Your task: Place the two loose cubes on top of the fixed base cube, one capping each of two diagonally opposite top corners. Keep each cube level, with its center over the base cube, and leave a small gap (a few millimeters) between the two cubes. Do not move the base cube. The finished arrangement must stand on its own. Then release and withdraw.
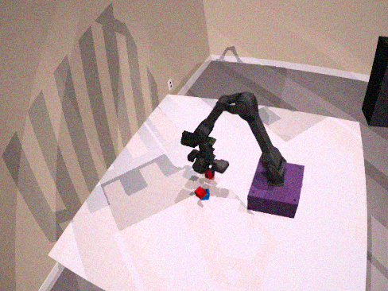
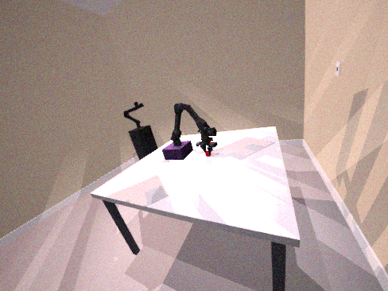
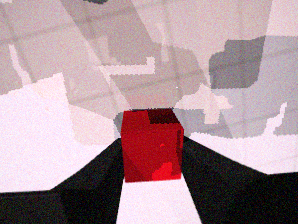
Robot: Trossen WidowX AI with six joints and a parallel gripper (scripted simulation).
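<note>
The blue cube is 120 mm to the left of my gripper tip. Also, from my gripper tip: red cube right at my gripper tip.
</note>
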